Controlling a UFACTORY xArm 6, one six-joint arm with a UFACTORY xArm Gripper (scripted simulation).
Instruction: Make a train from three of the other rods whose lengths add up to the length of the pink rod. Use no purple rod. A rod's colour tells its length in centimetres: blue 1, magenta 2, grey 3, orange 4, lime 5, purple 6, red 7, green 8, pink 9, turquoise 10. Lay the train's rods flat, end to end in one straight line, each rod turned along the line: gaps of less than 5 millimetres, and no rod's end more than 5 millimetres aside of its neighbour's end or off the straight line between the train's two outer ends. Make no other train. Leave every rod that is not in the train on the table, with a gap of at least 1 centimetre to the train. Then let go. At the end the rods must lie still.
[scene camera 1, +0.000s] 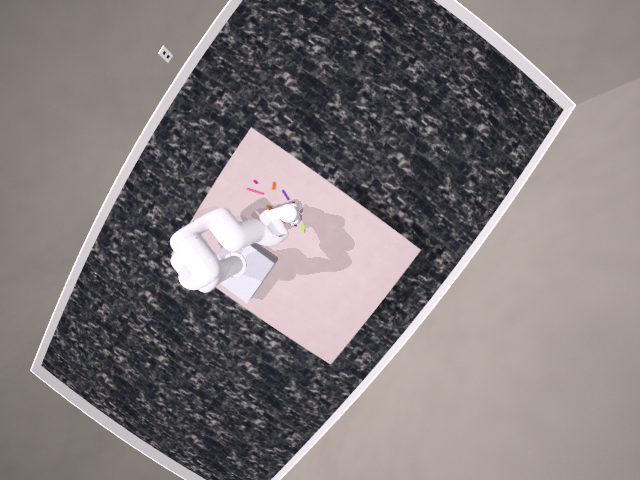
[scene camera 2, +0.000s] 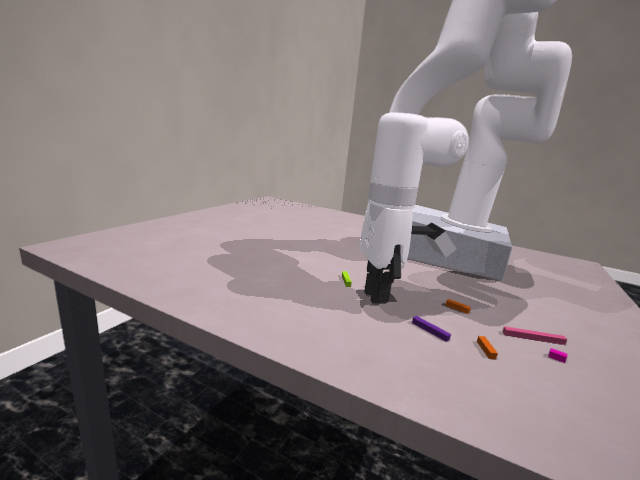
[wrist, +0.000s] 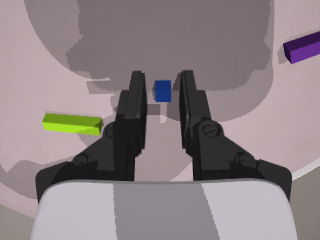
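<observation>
My gripper (wrist: 163, 87) is 0.14 m from the lens. I can also see a lime rod (wrist: 55, 122), and that rod is 0.17 m from the lens.
</observation>
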